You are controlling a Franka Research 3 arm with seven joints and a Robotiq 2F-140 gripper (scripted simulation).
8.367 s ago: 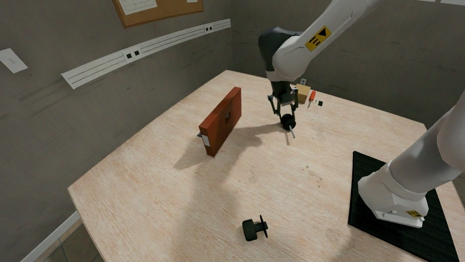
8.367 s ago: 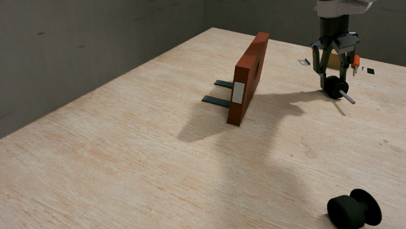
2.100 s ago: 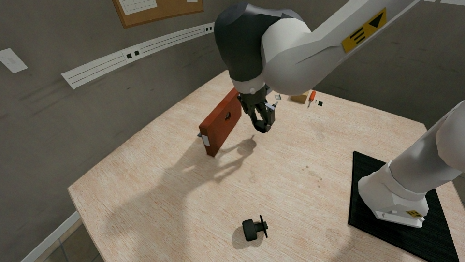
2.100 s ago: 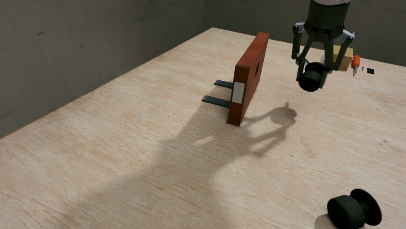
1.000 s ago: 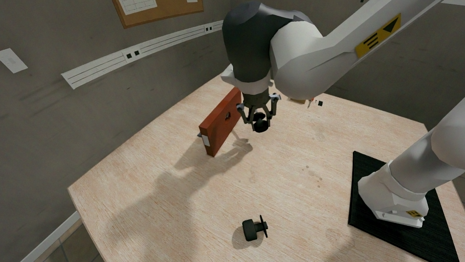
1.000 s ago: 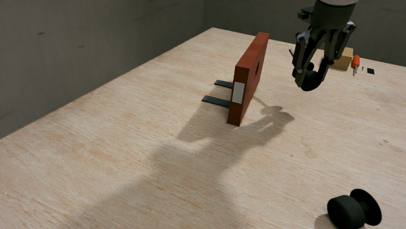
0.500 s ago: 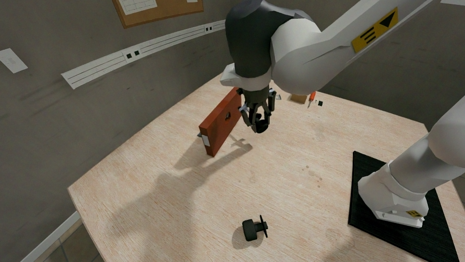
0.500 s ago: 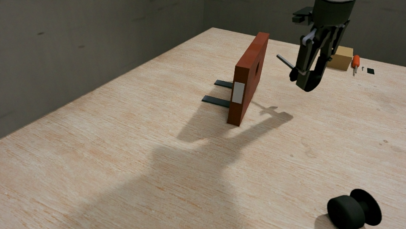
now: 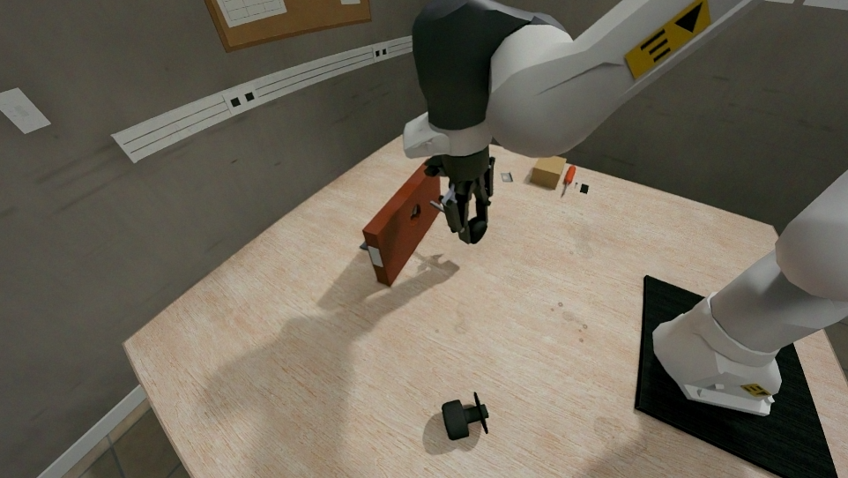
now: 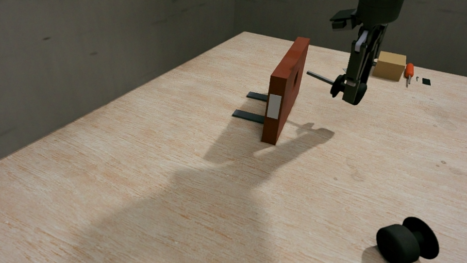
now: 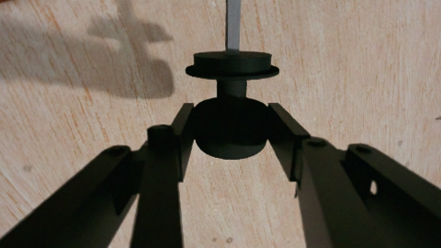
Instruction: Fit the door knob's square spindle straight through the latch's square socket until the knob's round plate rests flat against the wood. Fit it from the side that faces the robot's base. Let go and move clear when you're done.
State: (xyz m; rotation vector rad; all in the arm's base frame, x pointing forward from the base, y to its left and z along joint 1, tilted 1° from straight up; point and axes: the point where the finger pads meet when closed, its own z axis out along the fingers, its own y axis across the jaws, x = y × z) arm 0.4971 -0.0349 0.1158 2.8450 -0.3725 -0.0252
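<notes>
The black door knob is 30 mm ahead of my hand, 20 mm to the right of it and 20 mm below it. Also, from my hand: red-brown wooden door slab: 160 mm ahead, 10 mm to the left, 40 mm below; then grey latch plate: 150 mm ahead, 160 mm to the left, 30 mm below; then tan box: 100 mm behind, 480 mm to the right, 100 mm below.
</notes>
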